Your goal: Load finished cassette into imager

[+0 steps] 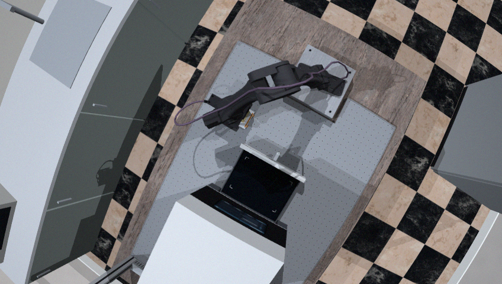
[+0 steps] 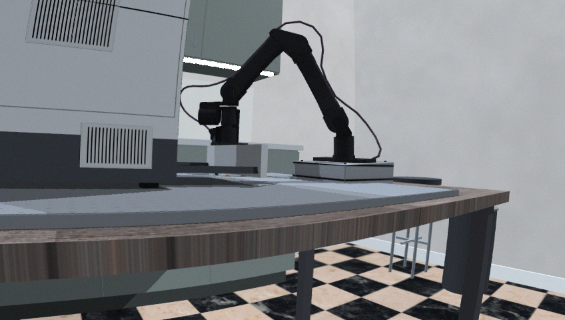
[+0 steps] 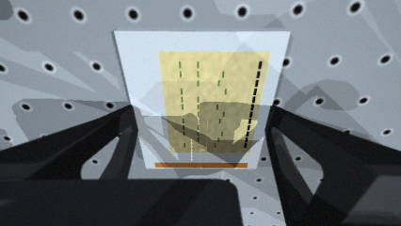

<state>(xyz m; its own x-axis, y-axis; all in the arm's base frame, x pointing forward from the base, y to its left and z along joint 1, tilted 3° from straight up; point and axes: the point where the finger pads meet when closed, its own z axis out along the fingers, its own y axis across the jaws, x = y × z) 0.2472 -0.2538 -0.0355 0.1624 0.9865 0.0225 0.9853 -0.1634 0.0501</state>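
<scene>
My gripper is now 24 cm short of the imager drawer, 18 cm to the right of it and 4 cm below it. From my hand the other things lie so: cassette FINISHED: right at my hand.
</scene>
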